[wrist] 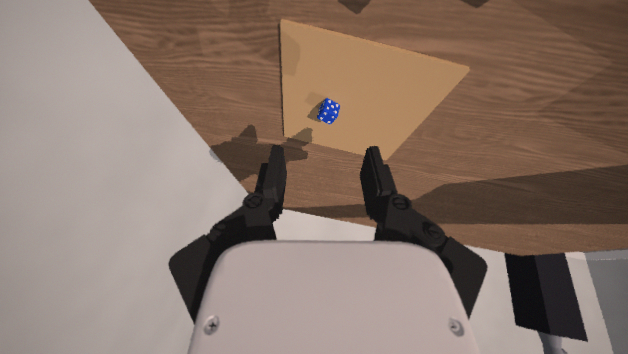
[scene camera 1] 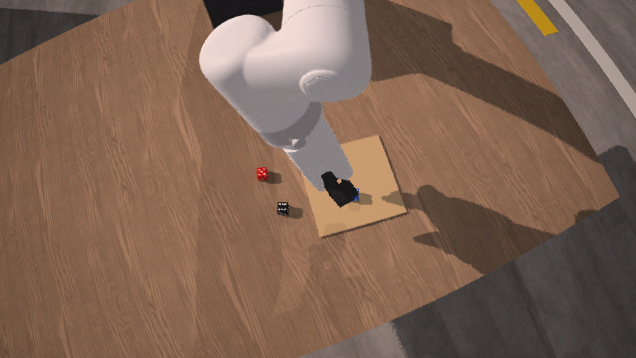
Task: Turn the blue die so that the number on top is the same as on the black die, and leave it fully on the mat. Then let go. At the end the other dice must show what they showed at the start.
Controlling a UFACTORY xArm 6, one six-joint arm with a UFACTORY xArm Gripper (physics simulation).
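Places are measured from the arm's base along level axes (x back, y right, z up), in centimetres.
Pixels of known places: gripper, fingertip midpoint: [wrist: 324, 160] [scene camera 1: 339, 180].
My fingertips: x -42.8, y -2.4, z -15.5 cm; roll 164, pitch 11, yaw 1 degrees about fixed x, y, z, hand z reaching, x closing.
Note:
Behind a point stands the place of what it marks.
The blue die [scene camera 1: 356, 194] [wrist: 328, 111] {x -43.4, y -3.8, z -21.6 cm} rests on the tan mat [scene camera 1: 375, 157] {x -38.6, y -10.6, z -23.1 cm} [wrist: 390, 85] {x -38.6, y -1.2, z -23.1 cm}. In the scene view the gripper partly covers it; in the wrist view white pips show on its faces, but I cannot surely tell its top number. The black die [scene camera 1: 283, 208] {x -41.8, y 6.1, z -21.9 cm} stands on the table left of the mat and appears to show six on top. The red die [scene camera 1: 262, 173] {x -35.1, y 7.3, z -21.9 cm} shows five on top. My gripper [scene camera 1: 346, 199] {x -42.8, y -2.4, z -15.5 cm} [wrist: 324, 160] {x -42.8, y -2.4, z -15.5 cm} is open and empty, above the mat, close to the blue die in the scene view, with the die beyond the fingertips in the wrist view.
The wooden table [scene camera 1: 125, 225] {x -34.5, y 32.8, z -23.5 cm} [wrist: 525, 115] {x -26.5, y -2.1, z -23.5 cm} surrounds the mat. The black and red dice stand beyond the mat's left edge in the scene view. The arm covers the mat's upper left part there. Arm shadows fall across the table.

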